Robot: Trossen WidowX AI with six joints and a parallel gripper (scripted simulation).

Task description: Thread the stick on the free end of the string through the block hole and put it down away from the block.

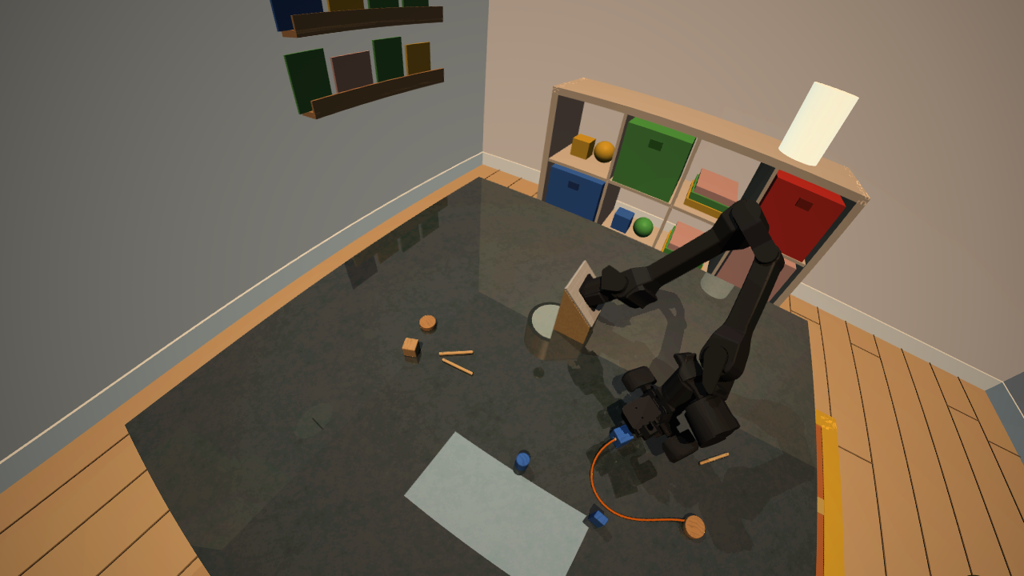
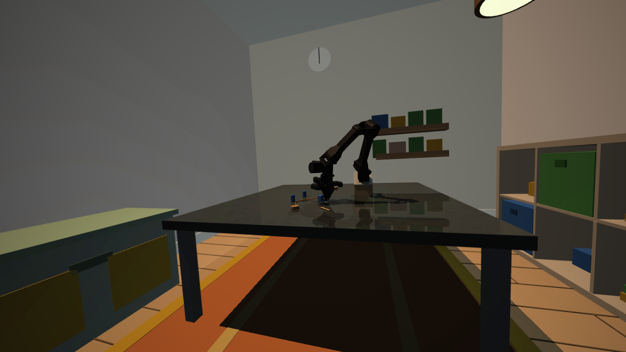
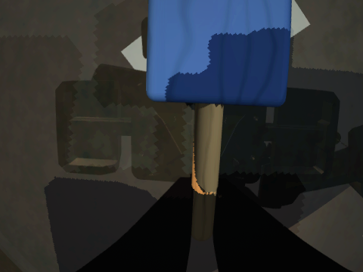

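The loose stick lies 18 cm to the left of my gripper tip and 3 cm behind it. From my gripper tip the other things lie so: wooden disc: 53 cm to the right; then round wooden button: 15 cm to the left, 14 cm ahead; then wooden cube: 51 cm to the right, 8 cm ahead, 1 cm above.
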